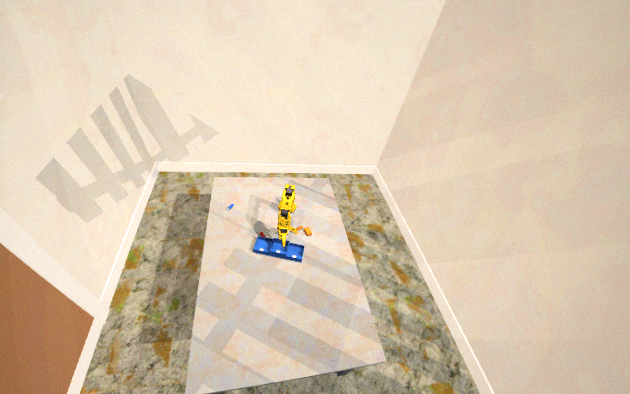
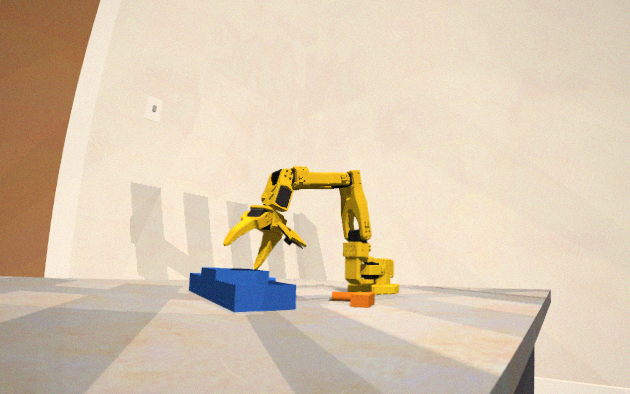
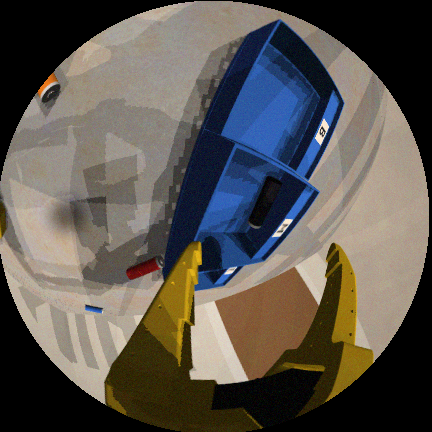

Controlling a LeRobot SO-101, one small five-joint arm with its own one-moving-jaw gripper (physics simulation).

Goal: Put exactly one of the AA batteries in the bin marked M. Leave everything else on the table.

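Frame: origin at the arm's base, x ahead, y left, z up, level; millimetres.
Seen in the pictures: hand at its tool point: (image 1: 280, 238) (image 2: 255, 266) (image 3: 200, 249).
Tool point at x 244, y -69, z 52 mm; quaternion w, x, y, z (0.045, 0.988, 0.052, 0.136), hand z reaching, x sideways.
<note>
Offsets run from my tool point to a thing's top centre. Level surfaces: height alone.
A black AA battery @(68 mm ahead, 11 mm right, 31 mm down) (image 3: 265, 201) lies inside the middle compartment of the blue bin tray, against the wall that bears the M label @(71 mm ahead, 15 mm right, 10 mm down) (image 3: 282, 228). The tray @(40 mm ahead, 5 mm right, 5 mm down) (image 1: 287, 256) (image 2: 215, 290) (image 3: 195, 200) has three compartments. My gripper (image 1: 284, 244) (image 2: 242, 256) (image 3: 265, 245) is open and empty, its jaws wide apart, with the fixed jaw's tip low over the tray. The battery is apart from both jaws. A red battery @(53 mm back, 83 mm right, 38 mm down) (image 1: 262, 234) (image 3: 144, 268) lies on the table beside the tray's end. An orange battery @(94 mm back, 115 mm left, 38 mm down) (image 1: 299, 228) (image 2: 341, 296) (image 3: 50, 90) lies on the arm's side of the tray.
An orange block @(70 mm back, 164 mm left, 34 mm down) (image 1: 308, 231) (image 2: 362, 299) lies by the orange battery. A small blue cylinder @(269 mm back, 265 mm right, 38 mm down) (image 1: 230, 206) (image 3: 94, 309) lies farther off on the table @(52 mm down) (image 1: 235, 360). A B label @(96 mm ahead, 66 mm left, 24 mm down) (image 3: 322, 131) marks the compartment beside M. The third label @(45 mm ahead, 95 mm right, 24 mm down) (image 3: 230, 270) is unreadable.
</note>
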